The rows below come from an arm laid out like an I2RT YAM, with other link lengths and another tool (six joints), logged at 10 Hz.
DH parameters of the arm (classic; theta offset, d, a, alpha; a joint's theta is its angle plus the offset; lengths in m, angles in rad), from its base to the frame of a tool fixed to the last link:
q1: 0 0.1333 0.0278 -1.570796
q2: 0 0 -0.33 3.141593
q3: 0.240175 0 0.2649 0
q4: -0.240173 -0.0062 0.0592 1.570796
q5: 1.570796 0.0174 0 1.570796
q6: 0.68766 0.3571 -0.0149 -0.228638
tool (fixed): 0 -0.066 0 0
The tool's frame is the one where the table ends.
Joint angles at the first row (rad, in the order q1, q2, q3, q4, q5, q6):
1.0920 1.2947 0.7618 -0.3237 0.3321 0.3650
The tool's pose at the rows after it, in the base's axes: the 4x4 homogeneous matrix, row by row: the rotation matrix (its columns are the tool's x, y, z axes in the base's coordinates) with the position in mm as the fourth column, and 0 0 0 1 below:
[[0.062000 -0.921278 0.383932 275.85], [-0.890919 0.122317 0.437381 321.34], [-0.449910 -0.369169 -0.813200 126.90], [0 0 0 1]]
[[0.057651 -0.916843 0.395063 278.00], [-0.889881 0.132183 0.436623 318.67], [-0.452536 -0.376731 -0.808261 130.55], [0 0 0 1]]
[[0.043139 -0.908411 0.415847 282.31], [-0.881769 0.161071 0.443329 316.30], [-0.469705 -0.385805 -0.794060 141.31], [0 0 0 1]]
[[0.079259 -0.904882 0.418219 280.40], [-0.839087 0.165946 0.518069 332.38], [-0.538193 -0.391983 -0.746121 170.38], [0 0 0 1]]
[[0.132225 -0.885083 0.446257 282.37], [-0.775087 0.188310 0.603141 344.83], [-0.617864 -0.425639 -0.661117 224.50], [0 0 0 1]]
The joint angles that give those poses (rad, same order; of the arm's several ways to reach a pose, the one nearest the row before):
1.0923 1.2890 0.7624 -0.3238 0.3404 0.3669
1.0916 1.2802 0.7625 -0.3264 0.3507 0.3695
1.0922 1.2646 0.7735 -0.3351 0.3685 0.3867
1.0910 1.2248 0.7946 -0.3109 0.3339 0.3775
1.0864 1.1599 0.8427 -0.2960 0.3136 0.3567

